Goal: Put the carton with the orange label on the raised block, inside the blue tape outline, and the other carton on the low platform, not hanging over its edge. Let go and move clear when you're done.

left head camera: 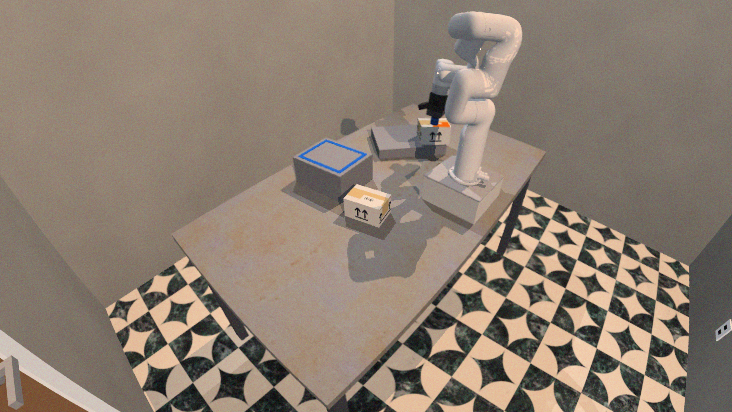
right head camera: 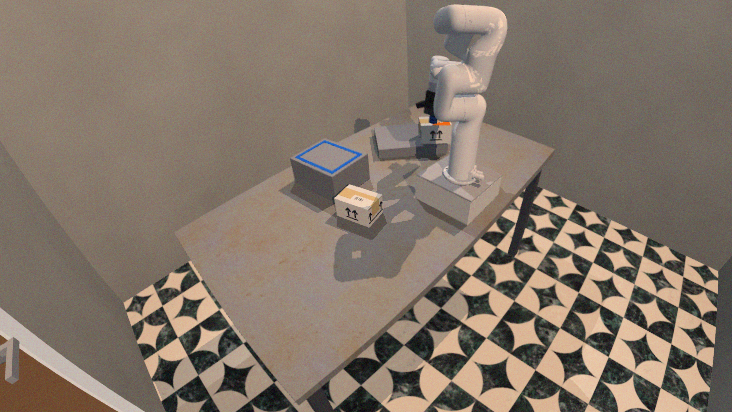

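The carton with the orange label [left head camera: 426, 134] [right head camera: 427, 132] is upright at the front right part of the low grey platform [left head camera: 394, 137] [right head camera: 396, 135]. Whether it rests flat there is hard to see. My suction cup [left head camera: 434, 122] [right head camera: 433, 120], with a blue tip, is at the carton's top, beside the orange label, and seems to touch it. Its suction does not show. The other carton [left head camera: 362, 206] [right head camera: 353, 204], white with tan tape, stands upright on the table in front of the raised block [left head camera: 317, 176] [right head camera: 313, 175]. The blue tape outline [left head camera: 312, 163] [right head camera: 309, 163] on the block's top surrounds bare surface.
The arm's pale base box [left head camera: 450, 200] [right head camera: 443, 199] stands on the table [left head camera: 266, 266] [right head camera: 256, 266], right of the block and the plain carton. The forearm partly screens the cup in the right head view. Walls stand behind the table.
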